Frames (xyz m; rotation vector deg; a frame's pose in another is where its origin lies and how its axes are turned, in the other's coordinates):
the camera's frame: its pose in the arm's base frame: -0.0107 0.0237 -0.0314 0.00 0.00 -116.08
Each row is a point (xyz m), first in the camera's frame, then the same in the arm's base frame.
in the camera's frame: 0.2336 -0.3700 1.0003
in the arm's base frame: -0.4457 -0.0235 0.9689
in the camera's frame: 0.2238 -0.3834 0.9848
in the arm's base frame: -0.4535 -0.0088 0.9534
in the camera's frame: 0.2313 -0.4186 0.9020
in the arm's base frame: -0.4884 0.0000 0.8706
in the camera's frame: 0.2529 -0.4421 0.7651
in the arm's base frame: -0.5190 -0.0091 0.7337
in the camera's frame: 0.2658 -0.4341 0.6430
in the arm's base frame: -0.5175 -0.0242 0.6116
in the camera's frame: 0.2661 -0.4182 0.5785
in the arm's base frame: -0.5033 -0.0315 0.5471
